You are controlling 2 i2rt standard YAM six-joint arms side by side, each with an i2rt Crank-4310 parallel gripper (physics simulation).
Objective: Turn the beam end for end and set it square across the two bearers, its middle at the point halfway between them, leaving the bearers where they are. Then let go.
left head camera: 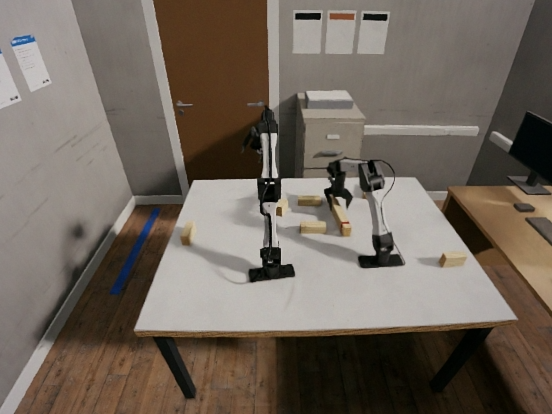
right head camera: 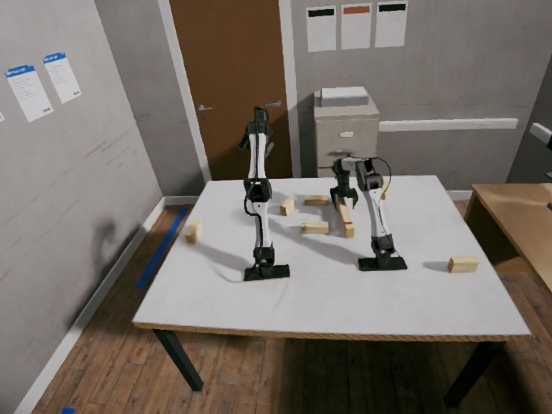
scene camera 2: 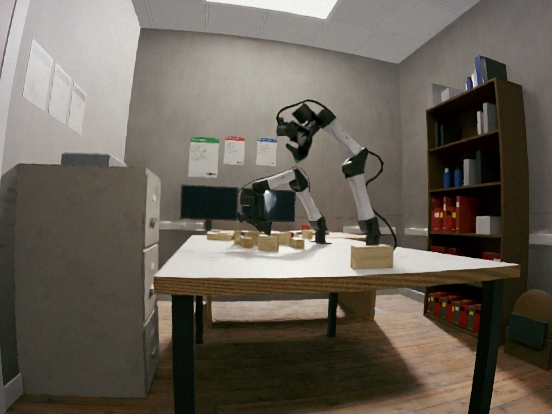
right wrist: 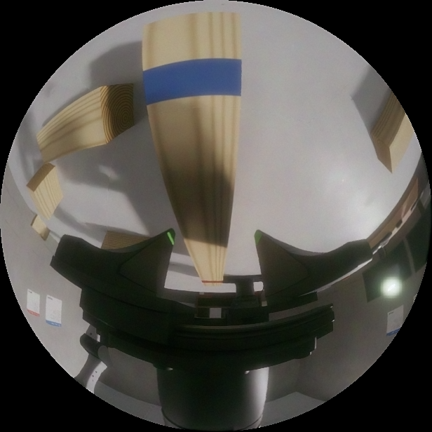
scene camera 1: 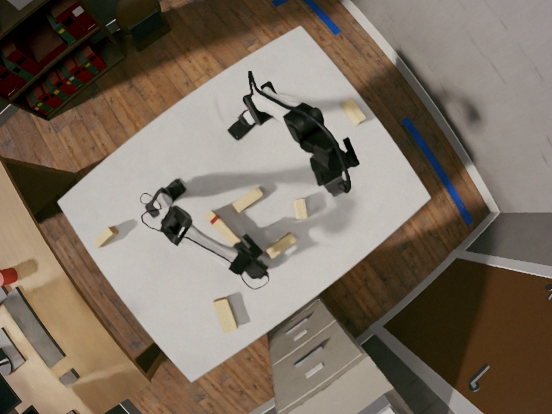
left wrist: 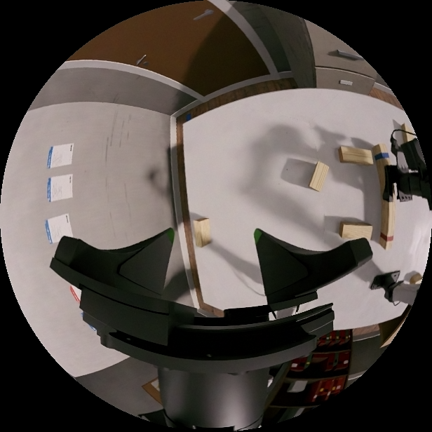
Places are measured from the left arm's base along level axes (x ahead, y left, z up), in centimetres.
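Pixels of known places: left gripper, between the fingertips: (left head camera: 250, 157) (right head camera: 249, 157) (scene camera 2: 297, 154); right gripper, between the fingertips: (left head camera: 338, 210) (right head camera: 344, 210) (scene camera 1: 235, 244); left arm's base, origin of its link: (left head camera: 271, 273) (right head camera: 267, 273) (scene camera 1: 248, 121); right arm's base, origin of its link: (left head camera: 380, 261) (right head camera: 381, 264) (scene camera 2: 320, 242).
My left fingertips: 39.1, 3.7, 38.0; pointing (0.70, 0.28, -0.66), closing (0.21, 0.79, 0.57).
Observation:
Ahead of a thing's pixels: the offset from my left fingertips to its middle, as dx, dy, dz.
The long wooden beam @(-4.4, -45.1, -34.9) (left head camera: 341, 216) (right head camera: 345, 215) (scene camera 1: 223, 228) (left wrist: 388, 210) (right wrist: 195, 130) lies on the table beside the bearers. In the head views its red band is at the near end; the blue band shows in both wrist views at its other end. Two parallel blocks, apparently the bearers, lie left of it in the head views: the far one @(+9.9, -32.9, -35.8) (left head camera: 309, 200) (right head camera: 316, 200) (scene camera 1: 281, 245) (left wrist: 356, 155) and the near one @(-13.8, -28.8, -35.8) (left head camera: 313, 227) (right head camera: 315, 228) (scene camera 1: 247, 199) (left wrist: 355, 231). My right gripper (right head camera: 344, 202) (right wrist: 214, 231) is open, its fingers low on either side of the beam, apart from it. My left gripper (left wrist: 213, 230) is open, empty, high above the table.
Loose blocks stand around: one @(+5.0, -15.9, -34.9) (right head camera: 287, 206) (scene camera 1: 300, 208) left of the bearers in the head views, one @(-8.6, +34.3, -34.9) (left head camera: 188, 233) (scene camera 1: 354, 111) near the left edge, one @(-48.6, -86.6, -34.9) (left head camera: 453, 259) (scene camera 1: 106, 236) near the right edge, and one @(+14.6, -72.5, -36.1) (scene camera 1: 225, 314) beyond the right gripper. A filing cabinet (left head camera: 330, 140) stands behind the table.

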